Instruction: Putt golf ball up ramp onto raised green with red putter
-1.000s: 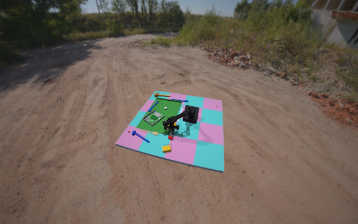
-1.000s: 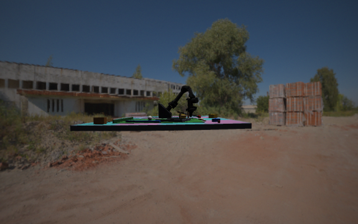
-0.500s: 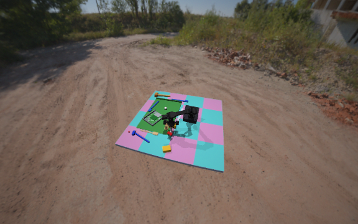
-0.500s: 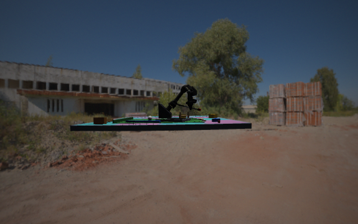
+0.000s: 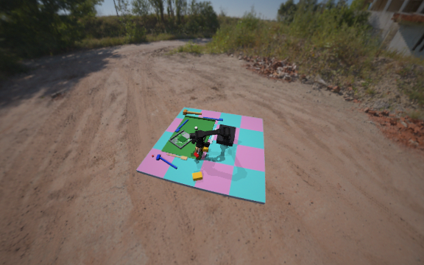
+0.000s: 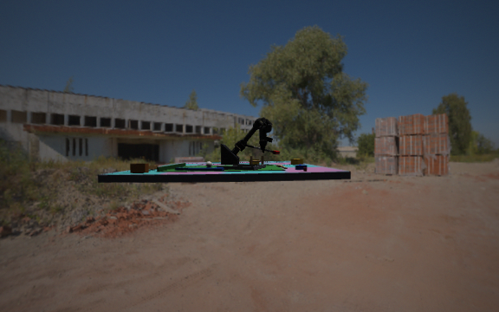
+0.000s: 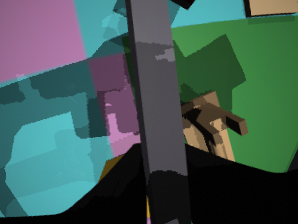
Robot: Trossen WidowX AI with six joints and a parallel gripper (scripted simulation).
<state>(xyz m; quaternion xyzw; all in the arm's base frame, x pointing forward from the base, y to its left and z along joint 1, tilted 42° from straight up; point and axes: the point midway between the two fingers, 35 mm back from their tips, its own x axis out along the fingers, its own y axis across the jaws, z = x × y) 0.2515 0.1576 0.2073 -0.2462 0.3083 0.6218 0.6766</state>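
The white golf ball is 200 mm ahead of my gripper tip, 410 mm to the right of it and 80 mm below it. Round my gripper tip: red putter (10 mm to the right, 20 mm above); blue mallet (340 mm ahead, 200 mm to the left, 90 mm below).
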